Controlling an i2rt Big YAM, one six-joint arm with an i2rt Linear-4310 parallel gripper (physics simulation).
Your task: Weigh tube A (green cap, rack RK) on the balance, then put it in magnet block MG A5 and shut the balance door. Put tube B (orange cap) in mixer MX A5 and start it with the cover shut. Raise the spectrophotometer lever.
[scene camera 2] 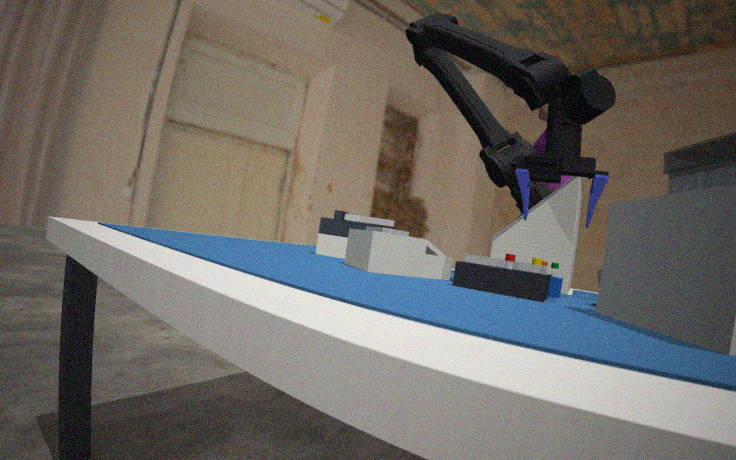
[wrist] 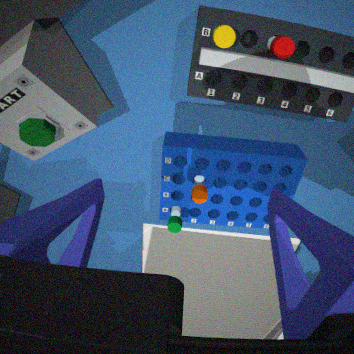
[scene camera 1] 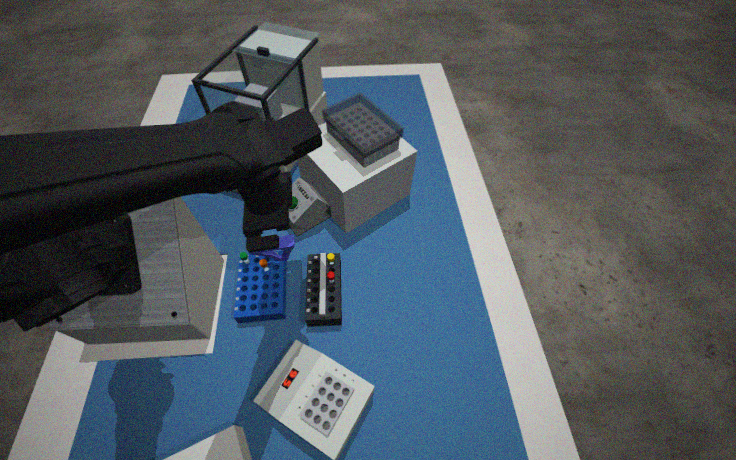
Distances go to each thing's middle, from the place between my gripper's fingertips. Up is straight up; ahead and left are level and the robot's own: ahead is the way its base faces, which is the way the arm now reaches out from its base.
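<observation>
From my hand, the mixer (scene camera 2: 661,271) is 13 cm ahead and 20 cm to the left, and 2 cm below. The dark cover (scene camera 1: 361,123) is 15 cm ahead of my hand and 21 cm to the left of it, sitting 6 cm above it. Then there is the glass-box balance (scene camera 1: 276,69), 6 cm behind my hand and 40 cm to the left of it. Going by their middles, the balance is the farthest from my hand of the things named here.
</observation>
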